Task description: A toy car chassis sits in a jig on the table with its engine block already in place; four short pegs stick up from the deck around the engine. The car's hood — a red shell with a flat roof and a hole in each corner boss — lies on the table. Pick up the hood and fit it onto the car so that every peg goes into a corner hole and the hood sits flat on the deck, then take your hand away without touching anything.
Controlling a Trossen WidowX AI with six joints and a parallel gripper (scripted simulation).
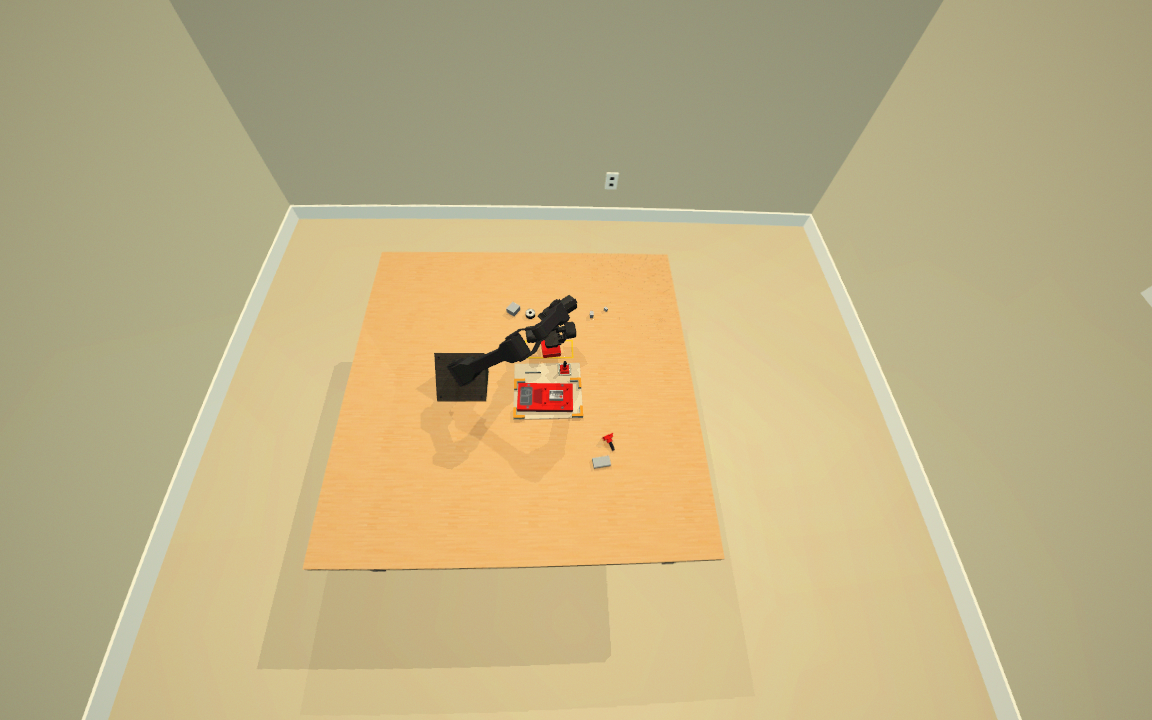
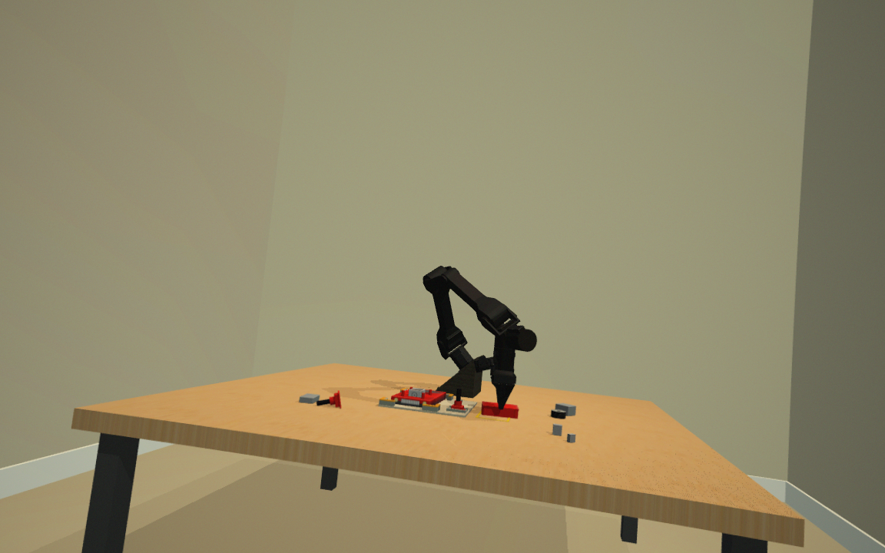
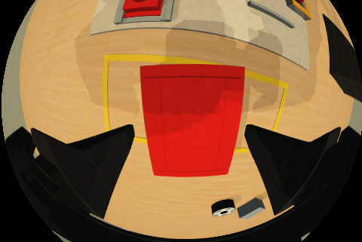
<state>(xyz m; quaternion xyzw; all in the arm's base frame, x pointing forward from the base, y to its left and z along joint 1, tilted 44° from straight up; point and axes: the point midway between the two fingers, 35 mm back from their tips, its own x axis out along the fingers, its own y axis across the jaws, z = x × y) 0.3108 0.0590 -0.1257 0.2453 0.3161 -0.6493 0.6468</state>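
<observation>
Now: the red hood 1 cm below my gripper tip. From my gripper tip the other things lie so: grey engine block 1 cm ahead, 22 cm to the right; jig 1 cm behind, 20 cm to the right, 1 cm below.
</observation>
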